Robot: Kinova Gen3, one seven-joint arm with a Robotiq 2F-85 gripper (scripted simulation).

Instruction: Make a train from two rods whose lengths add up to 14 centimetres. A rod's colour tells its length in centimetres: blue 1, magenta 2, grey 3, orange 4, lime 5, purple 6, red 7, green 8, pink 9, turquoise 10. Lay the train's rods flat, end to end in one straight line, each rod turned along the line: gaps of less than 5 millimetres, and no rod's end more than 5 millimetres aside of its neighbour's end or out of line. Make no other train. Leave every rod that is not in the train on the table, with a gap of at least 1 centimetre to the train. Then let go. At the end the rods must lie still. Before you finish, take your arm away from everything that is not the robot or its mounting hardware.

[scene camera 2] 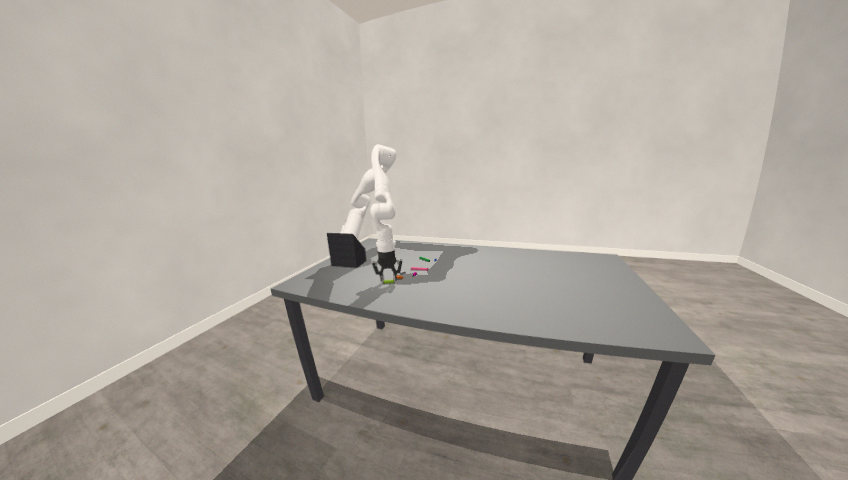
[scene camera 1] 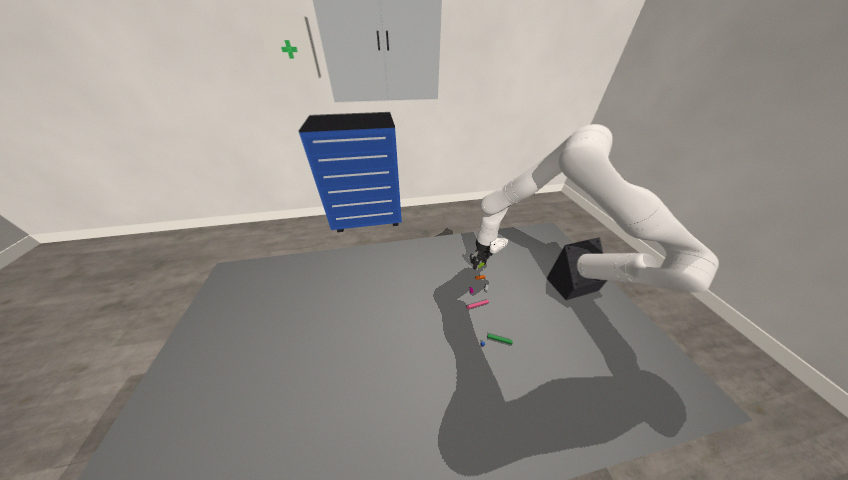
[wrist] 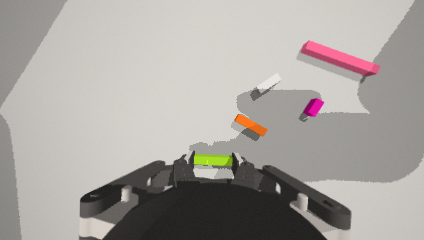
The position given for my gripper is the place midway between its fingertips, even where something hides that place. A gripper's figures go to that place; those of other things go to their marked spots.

Labels:
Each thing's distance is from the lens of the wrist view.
my gripper (wrist: pixel 213 159): 0.17 m
pink rod (wrist: pixel 318 51): 0.22 m

